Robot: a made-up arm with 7 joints.
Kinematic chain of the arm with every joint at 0, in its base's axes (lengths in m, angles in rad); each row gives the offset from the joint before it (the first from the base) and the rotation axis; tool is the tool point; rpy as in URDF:
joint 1: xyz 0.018 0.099 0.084 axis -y
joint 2: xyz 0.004 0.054 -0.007 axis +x
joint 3: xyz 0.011 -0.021 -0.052 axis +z
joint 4: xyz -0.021 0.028 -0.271 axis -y
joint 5: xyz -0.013 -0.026 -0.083 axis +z
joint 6: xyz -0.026 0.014 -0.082 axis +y
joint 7: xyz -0.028 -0.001 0 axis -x
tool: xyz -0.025 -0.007 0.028 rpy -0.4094 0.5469 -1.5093
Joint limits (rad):
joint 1: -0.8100..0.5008
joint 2: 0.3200..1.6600
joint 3: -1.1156..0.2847
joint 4: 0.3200..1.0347
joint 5: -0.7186..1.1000
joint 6: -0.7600..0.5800
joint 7: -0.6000..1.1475
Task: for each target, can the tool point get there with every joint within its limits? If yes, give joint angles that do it. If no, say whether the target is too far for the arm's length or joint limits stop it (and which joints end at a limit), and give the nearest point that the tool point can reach.
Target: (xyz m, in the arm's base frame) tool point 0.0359 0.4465 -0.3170
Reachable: yes | joints -0.1147 0.6971 -0.2592 0.9805 0.0684 -0.2244 0.2280
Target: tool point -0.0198 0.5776 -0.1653
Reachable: yes | joints -0.0348 1.0095 0.0486 0.4237 -0.1266 0.0000 0.9307
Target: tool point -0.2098 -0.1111 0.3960
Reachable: no: joint limits stop it (at a limit: joint 1, joint 2, joint 3, joint 4, joint 5, joint 6, joint 7) | nearest point -0.2982 0.1838 -0.2090 | short by 0.679 m
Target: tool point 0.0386 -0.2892 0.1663
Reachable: no: joint limits stop it (at a limit: joint 1, joint 2, joint 4, joint 5, joint 6, joint 7) | nearest point 0.2468 0.1819 -0.2828 | short by 0.683 m
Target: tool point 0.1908 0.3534 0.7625
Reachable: no: too far | nearest point 0.0576 0.6033 0.2397 | short by 0.595 m
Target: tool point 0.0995 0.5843 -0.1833
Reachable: yes | joints 0.0444 0.9961 0.1144 0.9249 0.0838 -0.5174 0.9967
